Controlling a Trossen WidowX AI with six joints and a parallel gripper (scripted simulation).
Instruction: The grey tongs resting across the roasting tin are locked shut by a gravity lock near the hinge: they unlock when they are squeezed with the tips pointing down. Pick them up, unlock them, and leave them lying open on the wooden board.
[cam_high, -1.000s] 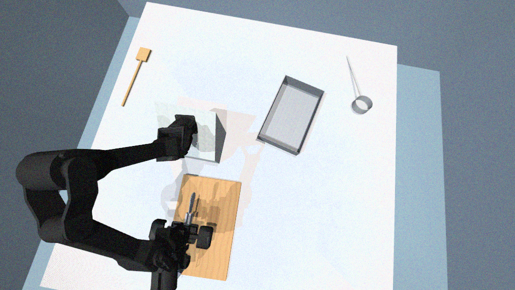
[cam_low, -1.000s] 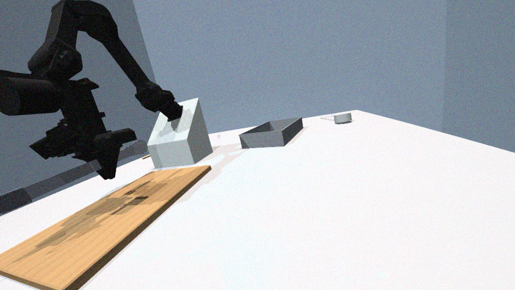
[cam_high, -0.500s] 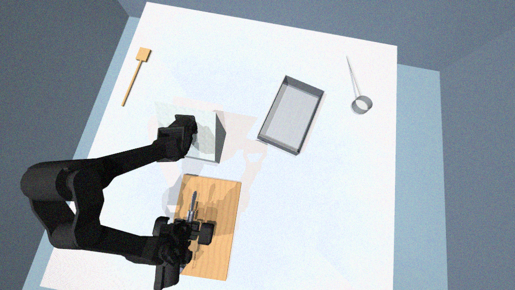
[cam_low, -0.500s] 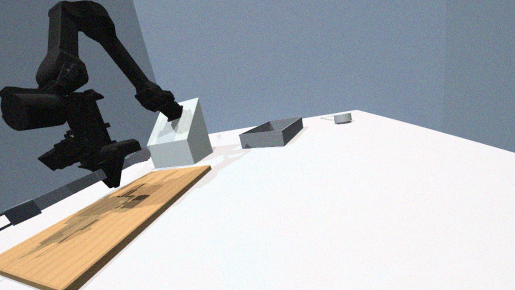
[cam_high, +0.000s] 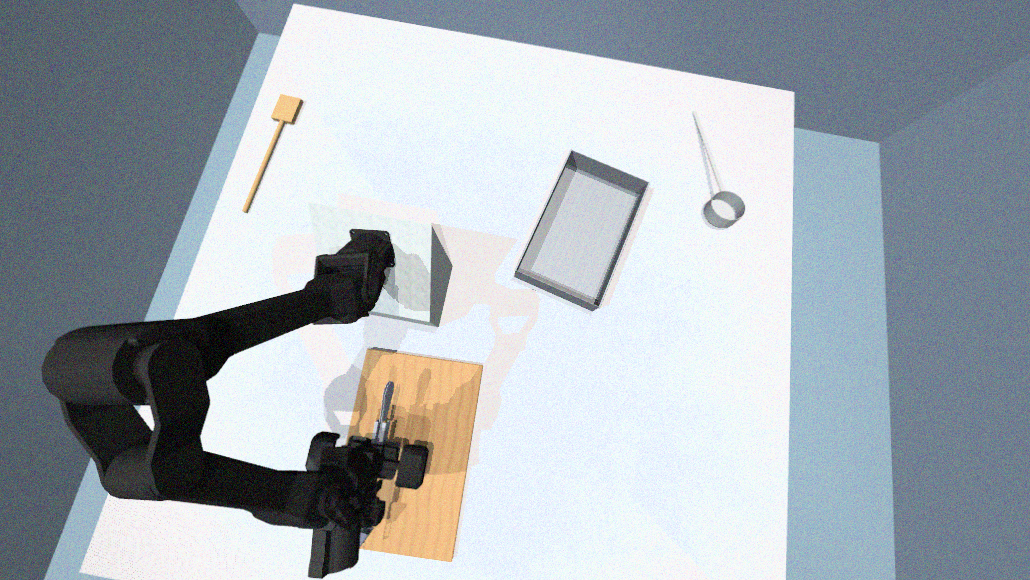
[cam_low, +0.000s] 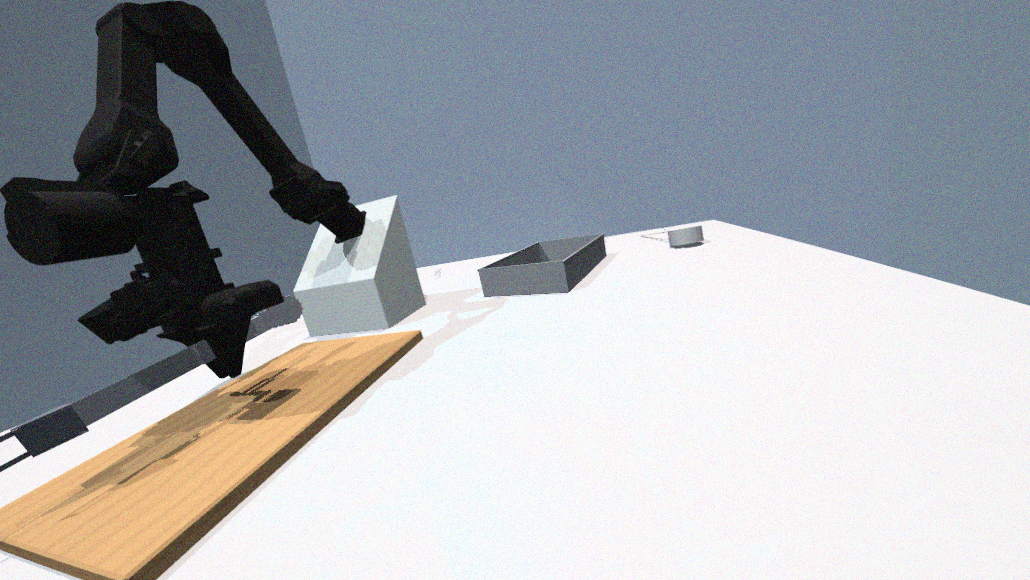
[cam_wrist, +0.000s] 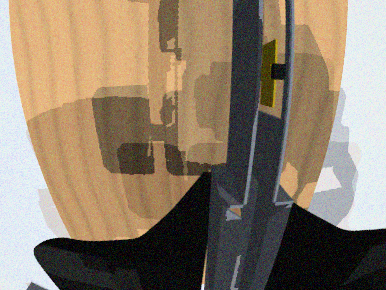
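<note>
Right now my gripper tip is 4 cm short of the wooden board, 4 cm above it and 1 cm to the left of it. Round my gripper tip: yellow lock piece (5 cm to the right, 3 cm above, 1 cm behind); then roasting tin (47 cm to the left, 35 cm ahead, 2 cm below).
</note>
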